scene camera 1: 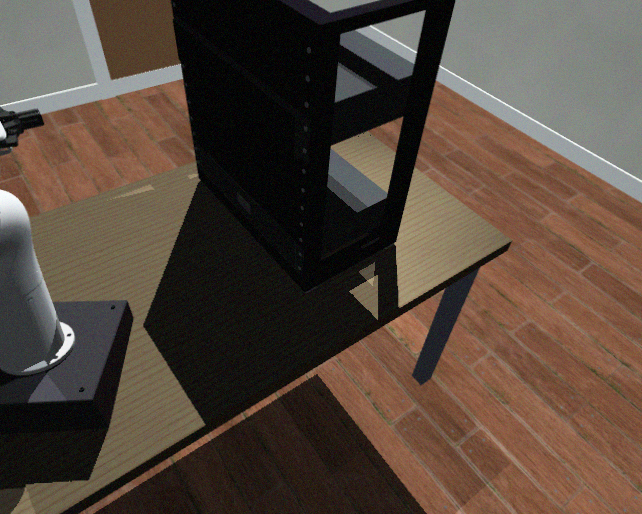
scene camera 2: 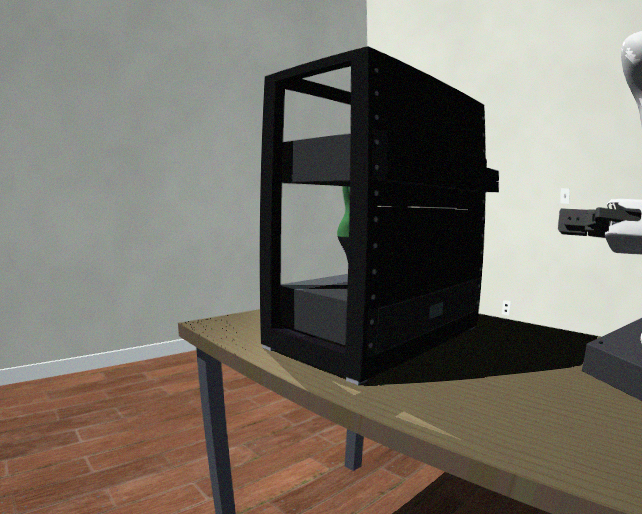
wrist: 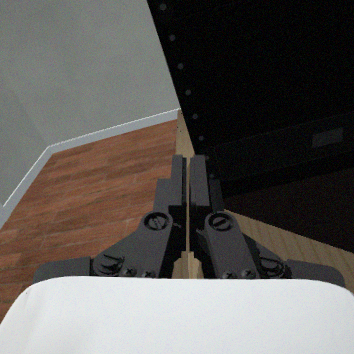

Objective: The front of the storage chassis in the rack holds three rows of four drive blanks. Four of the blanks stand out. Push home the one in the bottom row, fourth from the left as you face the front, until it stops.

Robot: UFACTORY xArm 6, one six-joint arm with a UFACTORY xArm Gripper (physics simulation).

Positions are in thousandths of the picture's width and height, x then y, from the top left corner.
rack: scene camera 1 417, 186; scene camera 2 646, 540; wrist 733, 267
